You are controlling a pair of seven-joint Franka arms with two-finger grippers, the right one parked.
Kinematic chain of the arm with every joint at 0, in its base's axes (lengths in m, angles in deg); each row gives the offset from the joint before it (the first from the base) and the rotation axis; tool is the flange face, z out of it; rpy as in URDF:
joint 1: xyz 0 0 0.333 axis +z
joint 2: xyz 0 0 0 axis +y
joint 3: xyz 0 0 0.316 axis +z
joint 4: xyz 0.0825 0 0 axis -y
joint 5: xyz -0.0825 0 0.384 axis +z
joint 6: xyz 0 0 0 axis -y
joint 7: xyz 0.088 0 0 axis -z
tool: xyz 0 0 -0.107 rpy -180 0 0
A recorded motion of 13 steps. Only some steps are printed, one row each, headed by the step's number.
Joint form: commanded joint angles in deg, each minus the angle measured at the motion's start. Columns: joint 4, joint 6, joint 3, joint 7, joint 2, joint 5, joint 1.
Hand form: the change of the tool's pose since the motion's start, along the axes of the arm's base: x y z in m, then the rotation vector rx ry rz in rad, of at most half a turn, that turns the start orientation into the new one. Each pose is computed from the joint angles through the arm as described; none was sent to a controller.
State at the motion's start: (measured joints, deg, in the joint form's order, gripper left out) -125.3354 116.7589 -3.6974 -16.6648 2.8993 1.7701 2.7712
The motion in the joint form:
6: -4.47 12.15 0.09 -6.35 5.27 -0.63 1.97
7: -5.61 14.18 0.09 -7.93 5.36 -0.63 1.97
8: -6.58 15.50 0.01 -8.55 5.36 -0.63 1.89
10: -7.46 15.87 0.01 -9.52 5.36 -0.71 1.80
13: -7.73 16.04 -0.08 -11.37 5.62 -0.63 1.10
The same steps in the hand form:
6: -0.0011 0.0172 -0.0646 0.0025 -0.0438 0.1494
7: -0.0040 0.0170 -0.0706 0.0058 -0.0581 0.1762
8: -0.0073 0.0154 -0.0754 0.0066 -0.0644 0.1839
10: -0.0121 0.0144 -0.0808 0.0092 -0.0556 0.1999
13: -0.0137 0.0074 -0.0846 0.0153 -0.0499 0.2168

